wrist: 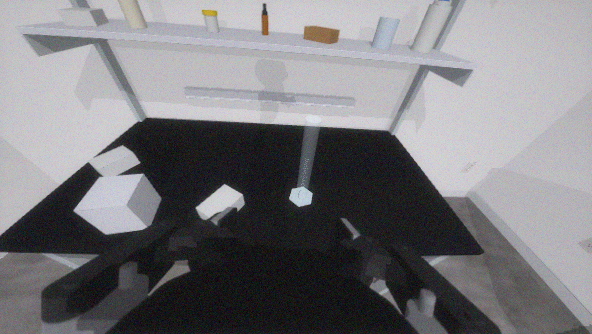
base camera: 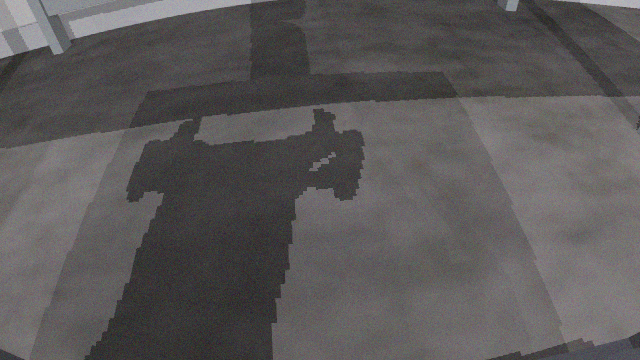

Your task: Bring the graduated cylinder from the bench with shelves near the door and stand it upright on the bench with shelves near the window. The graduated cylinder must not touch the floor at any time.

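Frame: origin at the arm's base, x down, y right, z back, level; centimetres.
Seen in the pictures: gripper, fingertip midpoint: (wrist: 286, 223).
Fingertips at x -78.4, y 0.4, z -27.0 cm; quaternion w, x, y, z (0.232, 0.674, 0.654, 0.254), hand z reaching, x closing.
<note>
A point is followed by its place in that frame.
The graduated cylinder (wrist: 307, 155) @(x -59.3, y 5.6, z -60.0 cm), clear with a pale hexagonal base, stands upright on the black bench top (wrist: 360, 165) @(x -36.6, y 35.1, z -83.3 cm) in the wrist view, right of the middle. My gripper (wrist: 286, 223) @(x -78.4, y 0.4, z -27.0 cm) is open, with its fingers wide apart and no object between them. In the wrist view the cylinder's base shows beyond the fingertips, between the two fingers and nearer the right one. The cylinder does not show in the base camera view.
A white box (wrist: 225, 201) @(x -42.4, y -19.8, z -53.8 cm) lies near the left fingertip. A larger white cube (wrist: 117, 204) @(x -49.6, y -44.7, z -45.6 cm) and another white box (wrist: 115, 160) @(x -42.4, y -67.3, z -69.4 cm) are farther left. A shelf (wrist: 240, 44) @(x -81.5, y -17.4, z -85.2 cm) with bottles and boxes runs above the bench. Bench legs (base camera: 52, 30) @(x 31.7, y -80.0, z -104.1 cm) (base camera: 511, 5) @(x 37.7, y 60.2, z -110.2 cm) show in the base view.
</note>
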